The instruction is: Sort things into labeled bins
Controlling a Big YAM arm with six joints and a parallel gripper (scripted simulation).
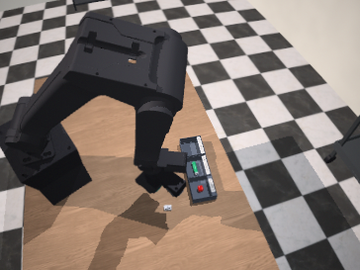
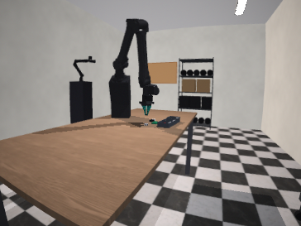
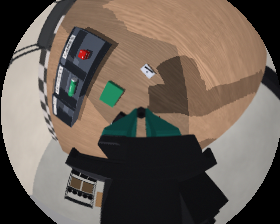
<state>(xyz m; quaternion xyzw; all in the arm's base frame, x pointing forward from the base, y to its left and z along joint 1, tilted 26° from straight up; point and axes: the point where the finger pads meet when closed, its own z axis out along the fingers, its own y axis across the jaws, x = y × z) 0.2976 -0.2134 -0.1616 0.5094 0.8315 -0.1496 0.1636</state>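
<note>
The small black piece is 10 mm below my hand. Also, from my hand: black-and-white block: 30 mm ahead, 100 mm to the left, 60 mm below; small white piece: 20 mm ahead, 60 mm to the right, 60 mm below; flat green square: 60 mm ahead, 20 mm to the left, 70 mm below.
</note>
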